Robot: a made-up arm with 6 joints. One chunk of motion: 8 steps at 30 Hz.
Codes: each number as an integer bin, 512 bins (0 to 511) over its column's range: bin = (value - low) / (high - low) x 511, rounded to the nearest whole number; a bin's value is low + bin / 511 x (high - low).
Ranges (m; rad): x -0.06..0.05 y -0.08..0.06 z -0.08..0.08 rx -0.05..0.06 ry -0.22..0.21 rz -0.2..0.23
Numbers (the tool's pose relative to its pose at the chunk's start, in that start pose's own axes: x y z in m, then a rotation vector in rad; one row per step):
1: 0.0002 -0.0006 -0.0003 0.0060 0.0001 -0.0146
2: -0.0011 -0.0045 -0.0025 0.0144 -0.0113 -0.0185
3: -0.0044 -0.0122 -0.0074 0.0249 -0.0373 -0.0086
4: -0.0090 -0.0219 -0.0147 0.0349 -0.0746 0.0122
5: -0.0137 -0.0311 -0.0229 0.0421 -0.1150 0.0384
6: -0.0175 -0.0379 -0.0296 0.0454 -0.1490 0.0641
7: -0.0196 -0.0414 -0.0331 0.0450 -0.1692 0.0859
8: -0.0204 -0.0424 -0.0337 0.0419 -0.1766 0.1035
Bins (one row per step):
1: 280 290 255 260 262 220
2: 274 276 248 299 248 216
3: 258 247 232 348 217 227
4: 237 212 209 394 173 252
5: 215 178 182 428 125 283
6: 197 154 161 443 84 314
7: 188 141 150 441 60 340
8: 184 137 148 427 52 361

